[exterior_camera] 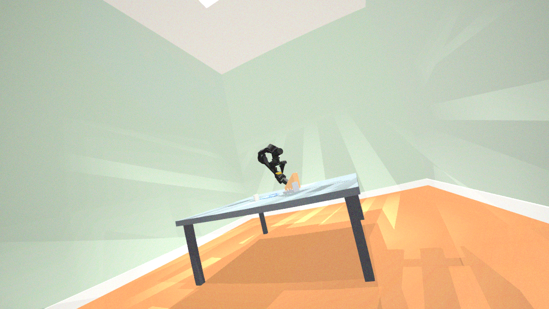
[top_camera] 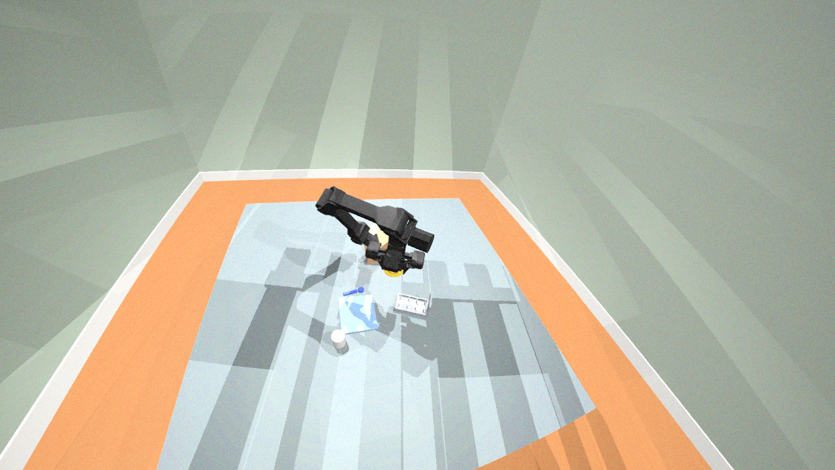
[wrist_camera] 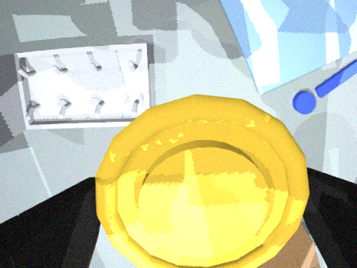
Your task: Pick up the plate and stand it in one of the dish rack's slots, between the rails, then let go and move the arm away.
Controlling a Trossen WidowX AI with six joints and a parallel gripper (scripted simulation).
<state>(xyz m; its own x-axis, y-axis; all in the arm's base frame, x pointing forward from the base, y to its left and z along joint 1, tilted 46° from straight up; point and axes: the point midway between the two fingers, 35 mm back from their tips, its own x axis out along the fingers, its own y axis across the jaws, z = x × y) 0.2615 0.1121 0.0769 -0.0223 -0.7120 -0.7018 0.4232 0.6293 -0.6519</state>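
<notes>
Right now the grey dish rack is 15 cm below my gripper tip, 8 cm to the left of it and 5 cm ahead of it. From my gripper tip the other things lie so: yellow plate 1 cm above; white cup 21 cm to the right, 15 cm below, 14 cm ahead; light blue mat 17 cm below, 13 cm to the right, 4 cm ahead.
</notes>
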